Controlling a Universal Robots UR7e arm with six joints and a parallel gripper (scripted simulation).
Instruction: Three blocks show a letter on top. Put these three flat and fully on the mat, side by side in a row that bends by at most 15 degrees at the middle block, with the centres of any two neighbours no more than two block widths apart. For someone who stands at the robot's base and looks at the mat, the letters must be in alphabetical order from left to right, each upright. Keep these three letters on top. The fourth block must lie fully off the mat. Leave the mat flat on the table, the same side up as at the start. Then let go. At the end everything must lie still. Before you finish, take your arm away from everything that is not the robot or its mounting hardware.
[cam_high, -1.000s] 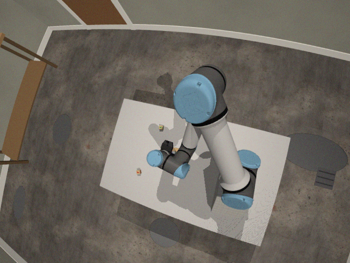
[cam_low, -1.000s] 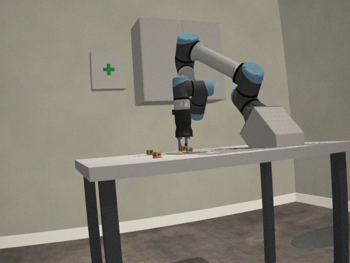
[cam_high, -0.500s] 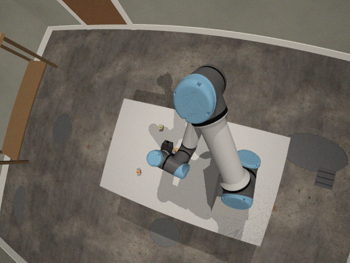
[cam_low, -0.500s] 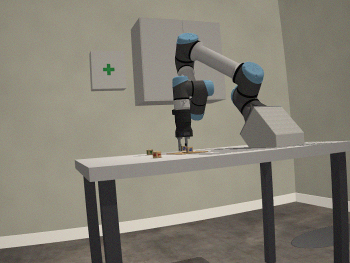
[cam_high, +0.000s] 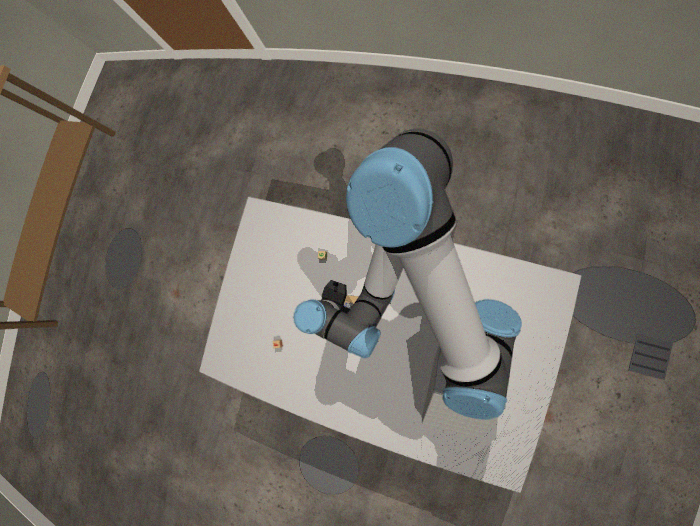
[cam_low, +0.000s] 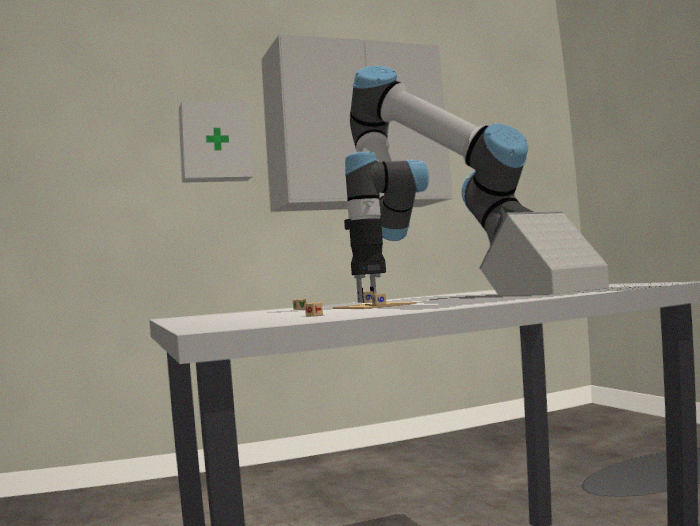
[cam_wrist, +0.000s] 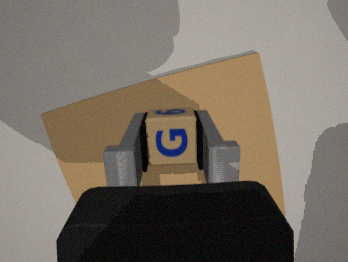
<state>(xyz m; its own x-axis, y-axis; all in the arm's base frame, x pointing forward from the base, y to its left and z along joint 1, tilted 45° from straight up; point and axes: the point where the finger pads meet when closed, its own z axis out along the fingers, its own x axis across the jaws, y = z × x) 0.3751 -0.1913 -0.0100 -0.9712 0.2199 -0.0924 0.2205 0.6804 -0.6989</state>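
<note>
Now: hand 4 cm to the right of the tan mat, 3 cm above it and 1 cm short of it. The rest, counted from my hand: red-marked block 23 cm ahead, 16 cm to the left, 1 cm below.
</note>
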